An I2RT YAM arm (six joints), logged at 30 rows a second.
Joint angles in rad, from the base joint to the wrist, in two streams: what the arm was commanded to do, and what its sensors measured. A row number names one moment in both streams.
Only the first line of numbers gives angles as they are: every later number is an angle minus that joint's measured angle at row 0.
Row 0, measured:
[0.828 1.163 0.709 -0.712 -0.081 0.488]
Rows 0 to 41, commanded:
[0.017 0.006 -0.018 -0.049 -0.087 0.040]
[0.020 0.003 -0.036 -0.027 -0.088 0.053]
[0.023 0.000 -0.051 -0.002 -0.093 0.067]
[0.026 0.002 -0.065 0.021 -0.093 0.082]
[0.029 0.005 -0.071 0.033 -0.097 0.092]
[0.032 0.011 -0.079 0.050 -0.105 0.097]
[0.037 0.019 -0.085 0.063 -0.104 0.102]
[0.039 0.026 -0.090 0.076 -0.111 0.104]
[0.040 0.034 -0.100 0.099 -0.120 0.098]
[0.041 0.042 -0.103 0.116 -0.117 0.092]
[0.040 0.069 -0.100 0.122 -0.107 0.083]
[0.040 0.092 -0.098 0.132 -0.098 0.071]
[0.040 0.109 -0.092 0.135 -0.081 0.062]
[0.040 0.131 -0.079 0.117 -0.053 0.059]
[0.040 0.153 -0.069 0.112 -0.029 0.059]
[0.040 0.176 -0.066 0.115 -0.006 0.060]
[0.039 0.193 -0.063 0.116 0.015 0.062]
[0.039 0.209 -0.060 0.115 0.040 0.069]
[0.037 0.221 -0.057 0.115 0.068 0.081]
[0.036 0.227 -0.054 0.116 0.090 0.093]
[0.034 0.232 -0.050 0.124 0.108 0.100]
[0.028 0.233 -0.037 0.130 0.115 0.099]
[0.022 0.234 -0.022 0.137 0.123 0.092]
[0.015 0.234 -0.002 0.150 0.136 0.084]
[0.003 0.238 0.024 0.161 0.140 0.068]
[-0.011 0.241 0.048 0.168 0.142 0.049]
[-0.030 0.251 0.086 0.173 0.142 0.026]
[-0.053 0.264 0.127 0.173 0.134 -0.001]
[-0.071 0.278 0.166 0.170 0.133 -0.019]
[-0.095 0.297 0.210 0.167 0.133 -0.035]
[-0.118 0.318 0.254 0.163 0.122 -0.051]
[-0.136 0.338 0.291 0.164 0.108 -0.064]
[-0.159 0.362 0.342 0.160 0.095 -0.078]
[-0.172 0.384 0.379 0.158 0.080 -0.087]
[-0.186 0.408 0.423 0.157 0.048 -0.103]
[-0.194 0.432 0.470 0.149 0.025 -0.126]
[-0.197 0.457 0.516 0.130 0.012 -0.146]
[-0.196 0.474 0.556 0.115 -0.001 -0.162]
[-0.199 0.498 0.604 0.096 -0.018 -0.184]
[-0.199 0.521 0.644 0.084 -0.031 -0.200]
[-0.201 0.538 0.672 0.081 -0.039 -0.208]
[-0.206 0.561 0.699 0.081 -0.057 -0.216]
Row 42, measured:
[-0.204 0.523 0.636 0.130 0.005 -0.147]
